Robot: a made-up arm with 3 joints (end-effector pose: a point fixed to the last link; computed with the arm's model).
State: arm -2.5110 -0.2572 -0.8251
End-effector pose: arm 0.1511 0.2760 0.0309 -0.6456 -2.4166 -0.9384
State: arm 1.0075 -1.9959 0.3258
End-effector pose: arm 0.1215 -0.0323 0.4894 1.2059 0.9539 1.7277
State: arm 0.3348 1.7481 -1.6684
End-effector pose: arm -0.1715 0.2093 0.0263 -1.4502 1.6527 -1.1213
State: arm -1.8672 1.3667 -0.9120
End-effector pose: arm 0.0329 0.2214 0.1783 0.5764 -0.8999 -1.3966
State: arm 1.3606 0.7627 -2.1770
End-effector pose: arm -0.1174 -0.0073 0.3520 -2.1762 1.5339 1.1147
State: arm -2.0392 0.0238 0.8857
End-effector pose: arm -0.3639 0.2899 -0.2192 0.5727 -1.8936 0.8812
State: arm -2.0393 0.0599 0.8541
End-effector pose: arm -0.3605 0.2998 -0.2105 0.5893 -1.9188 0.8309
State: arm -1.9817 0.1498 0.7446
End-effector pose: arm -0.3615 0.3294 -0.1614 0.6255 -1.9267 0.6453
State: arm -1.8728 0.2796 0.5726
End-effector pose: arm -0.3540 0.3652 -0.0731 0.6523 -1.8811 0.3484
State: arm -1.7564 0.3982 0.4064
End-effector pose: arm -0.3297 0.3867 0.0151 0.6431 -1.7849 0.0667
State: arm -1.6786 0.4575 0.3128
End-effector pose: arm -0.3078 0.3934 0.0637 0.6172 -1.7030 -0.0846
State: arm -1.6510 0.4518 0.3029
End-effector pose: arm -0.3053 0.3946 0.0714 0.6014 -1.6749 -0.0965
